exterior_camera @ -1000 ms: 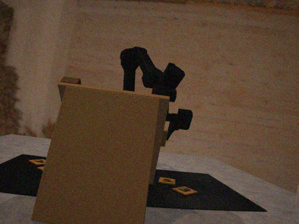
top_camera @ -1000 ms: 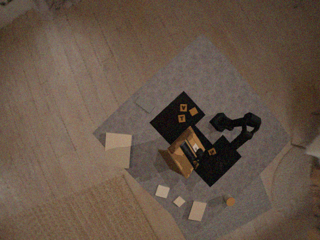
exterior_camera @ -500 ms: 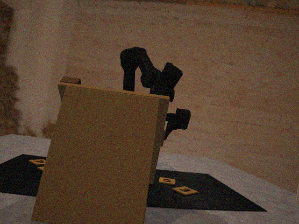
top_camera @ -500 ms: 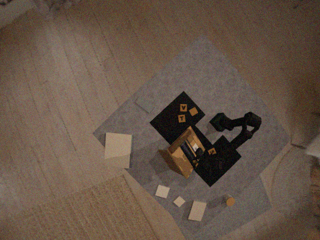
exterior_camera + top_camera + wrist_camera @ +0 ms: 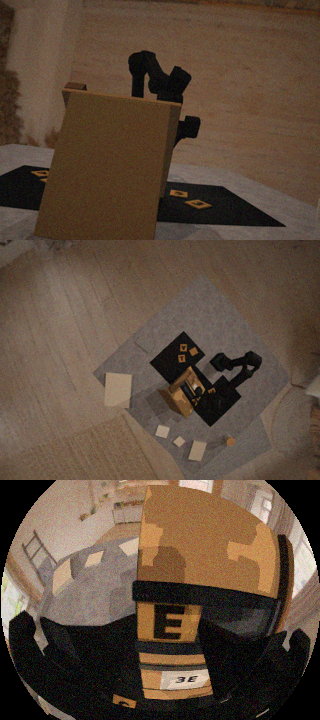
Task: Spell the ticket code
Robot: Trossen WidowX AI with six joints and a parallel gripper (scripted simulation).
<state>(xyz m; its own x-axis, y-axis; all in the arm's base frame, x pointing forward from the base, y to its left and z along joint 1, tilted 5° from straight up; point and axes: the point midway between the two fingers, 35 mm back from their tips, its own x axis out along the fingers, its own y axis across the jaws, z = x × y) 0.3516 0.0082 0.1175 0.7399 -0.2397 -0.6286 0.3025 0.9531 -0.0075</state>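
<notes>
Now: the white ticket 8 cm behind my gripper tip, 2 cm to the right of it and 8 cm below it. Also, from my gripper tip: black mat (18 cm behind, 2 cm to the right, 16 cm below); grey slab (10 cm behind, 56 cm to the right, 16 cm below); tan letter tile e (right at my gripper tip).
</notes>
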